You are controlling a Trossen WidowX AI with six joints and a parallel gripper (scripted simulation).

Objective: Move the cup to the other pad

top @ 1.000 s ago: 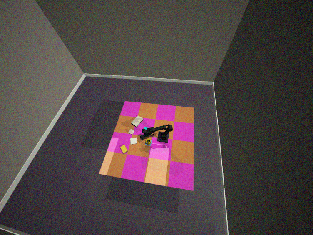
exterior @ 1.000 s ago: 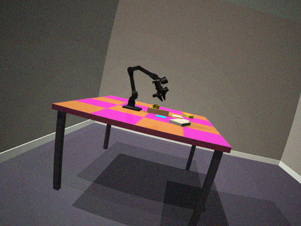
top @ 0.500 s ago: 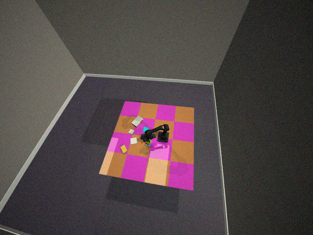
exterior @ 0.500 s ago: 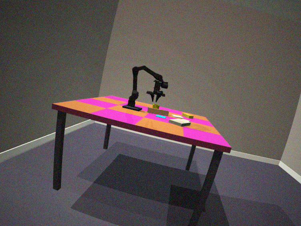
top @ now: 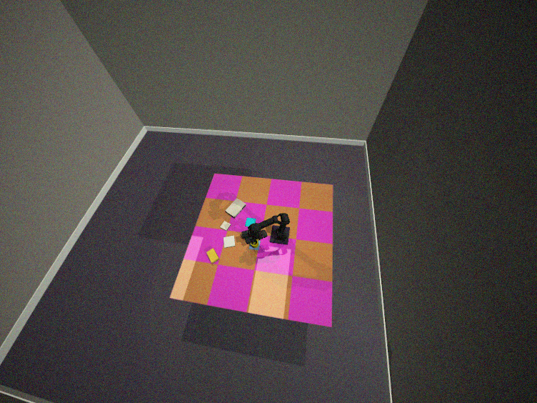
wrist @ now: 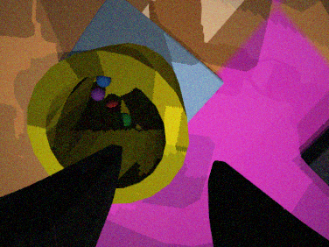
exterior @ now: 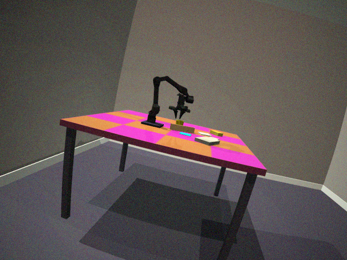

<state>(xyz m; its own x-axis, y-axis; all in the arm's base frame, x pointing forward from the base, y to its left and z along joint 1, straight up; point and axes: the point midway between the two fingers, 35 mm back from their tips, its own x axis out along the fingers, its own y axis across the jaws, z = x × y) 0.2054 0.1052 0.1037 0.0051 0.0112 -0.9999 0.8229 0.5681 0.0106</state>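
The yellow cup lies 50 mm below my gripper tip, 20 mm ahead of it and 10 mm to the left of it. Also, from my gripper tip: cyan pad (190 mm to the right, 120 mm ahead, 90 mm below); brown bar (90 mm to the right, 70 mm below, 70 mm ahead); grey-blue pad (90 mm below, 20 mm to the left, 20 mm ahead).
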